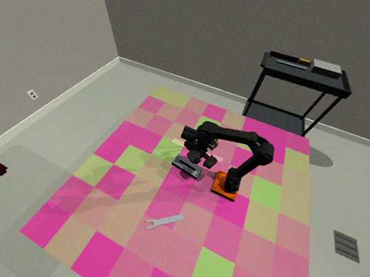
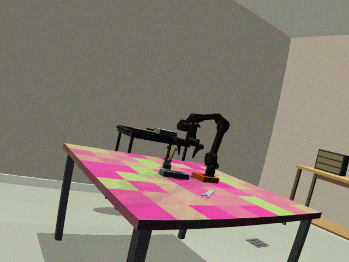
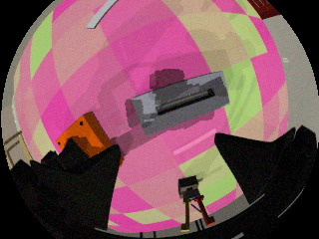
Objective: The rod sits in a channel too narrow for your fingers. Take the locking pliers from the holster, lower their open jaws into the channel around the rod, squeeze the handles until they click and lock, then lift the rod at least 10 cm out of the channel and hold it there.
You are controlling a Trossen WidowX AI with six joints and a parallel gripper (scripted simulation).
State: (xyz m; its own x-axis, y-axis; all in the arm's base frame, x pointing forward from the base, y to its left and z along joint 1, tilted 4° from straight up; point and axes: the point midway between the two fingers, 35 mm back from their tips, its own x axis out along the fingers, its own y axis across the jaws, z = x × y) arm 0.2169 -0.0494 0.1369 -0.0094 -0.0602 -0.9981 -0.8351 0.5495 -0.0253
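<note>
My gripper tip is 21 cm to the left of the yellow handle, 9 cm past it and 3 cm above it. From my gripper tip the other things lie so: grey rod: 13 cm below, 5 cm ahead, 1 cm to the right; then grey holster: 22 cm to the right, 13 cm below, 7 cm behind; then grey channel block: 12 cm below, 5 cm ahead, 1 cm to the right.
</note>
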